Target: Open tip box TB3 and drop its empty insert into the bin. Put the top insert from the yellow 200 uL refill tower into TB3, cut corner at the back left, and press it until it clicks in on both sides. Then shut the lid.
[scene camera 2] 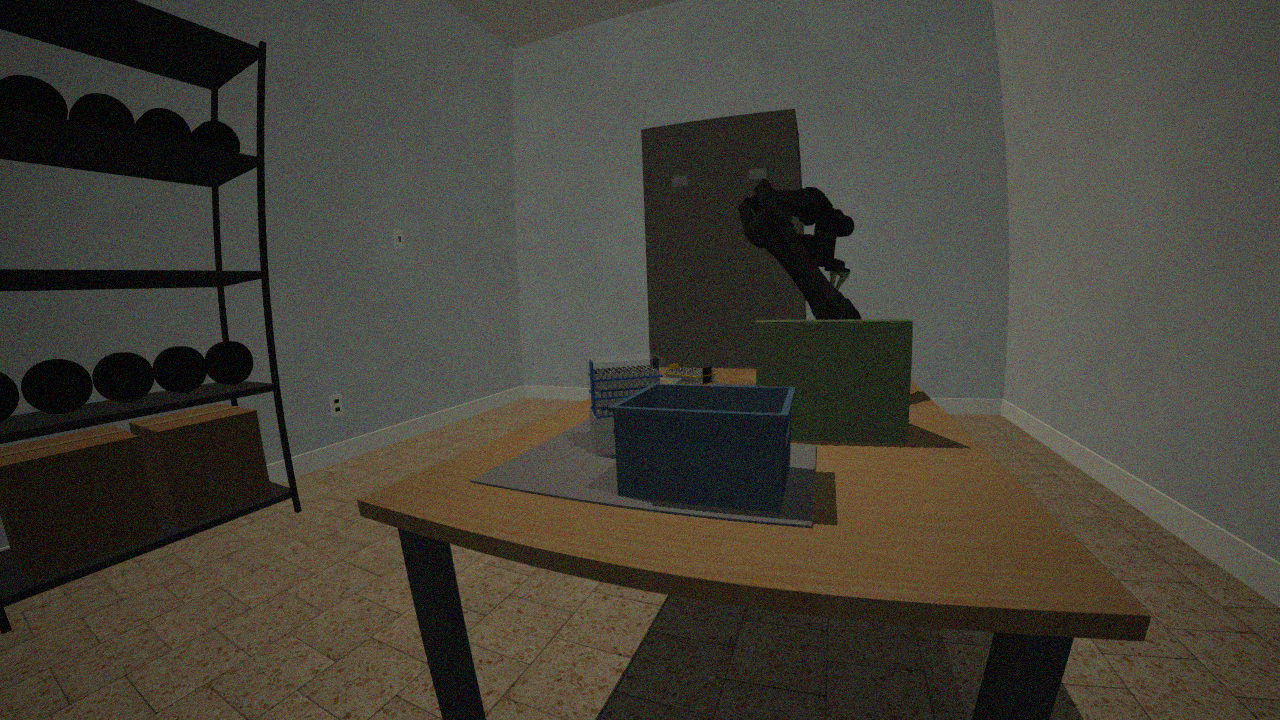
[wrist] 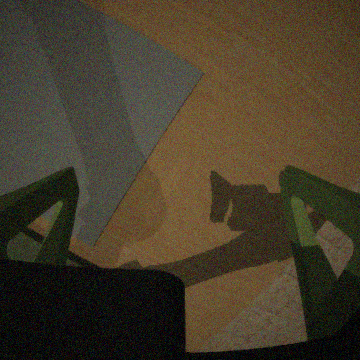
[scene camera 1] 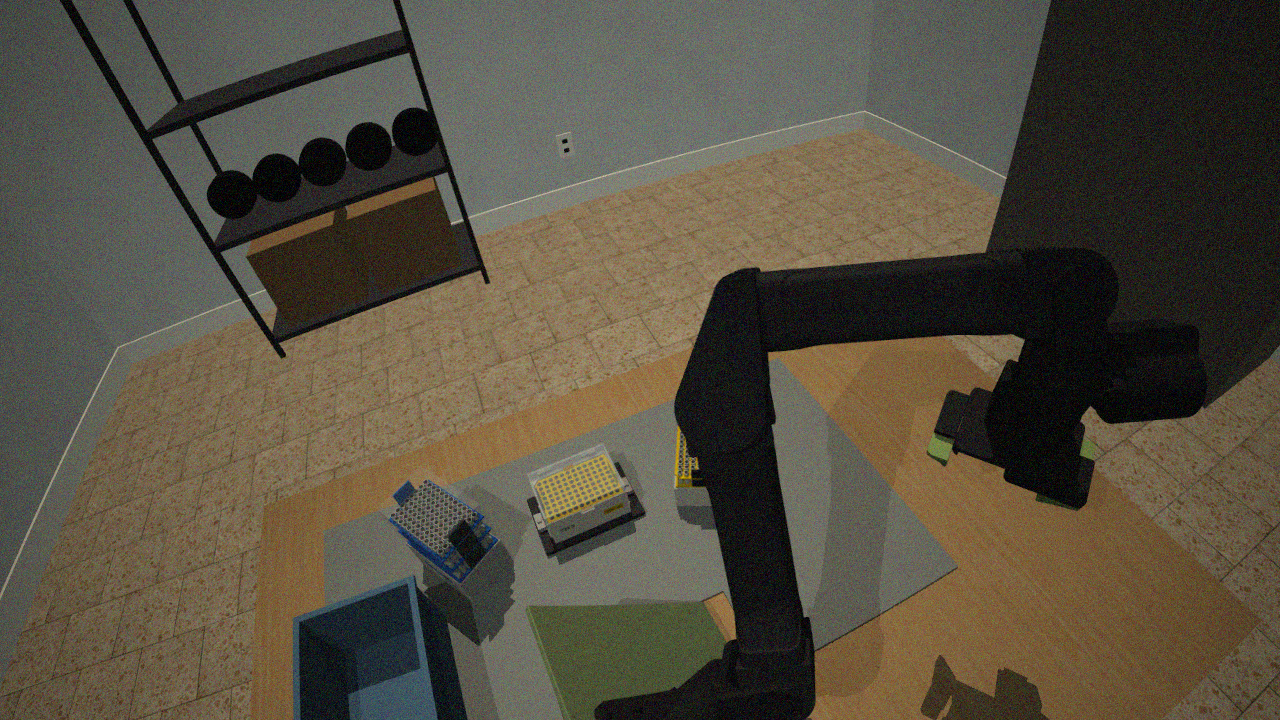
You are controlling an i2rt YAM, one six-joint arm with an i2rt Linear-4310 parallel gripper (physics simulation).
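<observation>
My gripper (scene camera 1: 1002, 474) (scene camera 2: 838, 279) (wrist: 179, 177) is open and empty, high above the right part of the table, away from the boxes. A tip box (scene camera 1: 581, 503) with a yellow grid on top sits in a dark holder on the mat; its label is unreadable, and whether its clear lid is shut is hard to tell. The yellow refill tower (scene camera 1: 687, 470) stands to its right, mostly hidden behind my arm. The blue bin (scene camera 1: 438, 662) (scene camera 2: 702, 461) stands at the lower left in scene camera 1. Neither box, tower nor bin shows in the wrist view.
A blue-edged tower (scene camera 1: 438, 519) (scene camera 2: 617, 389) with a grey grid stands between bin and tip box. A large green block (scene camera 1: 626, 653) (scene camera 2: 850, 385) stands beside my arm's base. The grey mat (scene camera 1: 904, 555) (scene camera 2: 554, 474) (wrist: 150, 90) lies on the wooden table (scene camera 1: 1029, 582) (scene camera 2: 939, 555) (wrist: 250, 100).
</observation>
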